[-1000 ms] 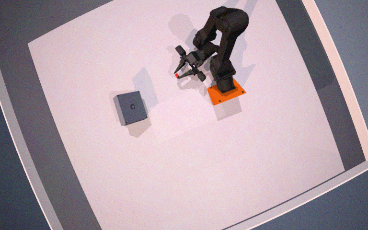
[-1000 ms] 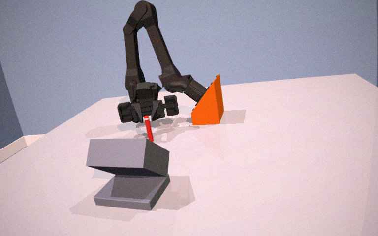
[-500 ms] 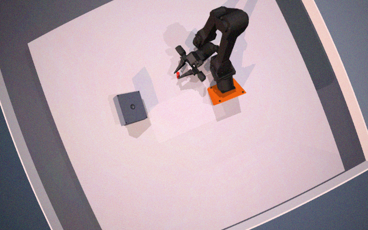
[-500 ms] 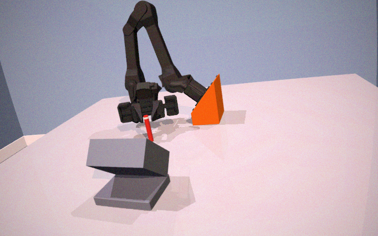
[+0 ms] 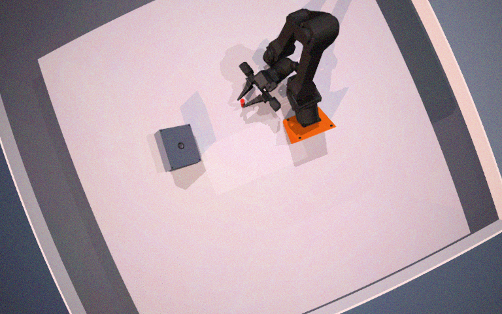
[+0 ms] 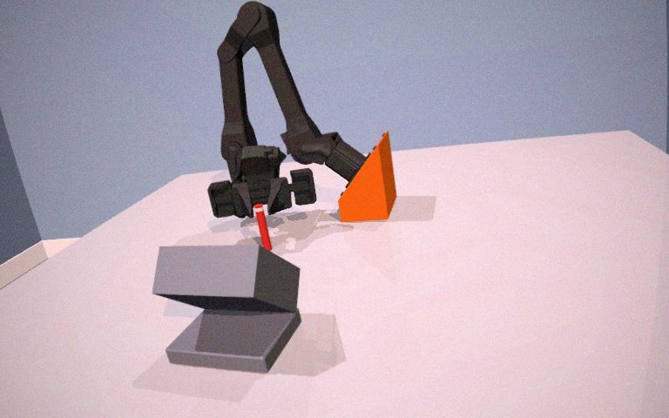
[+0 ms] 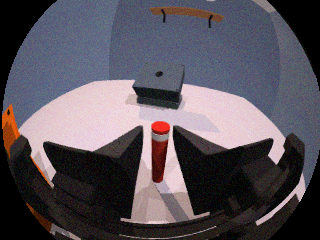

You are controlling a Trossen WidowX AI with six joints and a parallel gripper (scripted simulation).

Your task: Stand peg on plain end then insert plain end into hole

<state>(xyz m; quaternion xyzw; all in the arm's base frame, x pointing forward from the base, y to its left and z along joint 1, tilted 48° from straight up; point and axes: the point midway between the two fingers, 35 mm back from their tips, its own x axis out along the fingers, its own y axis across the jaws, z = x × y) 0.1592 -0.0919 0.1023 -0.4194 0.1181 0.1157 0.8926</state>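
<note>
The red peg lies 10 mm below my gripper tip and 10 mm behind it. From my gripper tip the other things lie so: grey foot 260 mm ahead, 60 mm to the left, 60 mm below; then panel 240 mm ahead, 60 mm to the left, 10 mm above.
</note>
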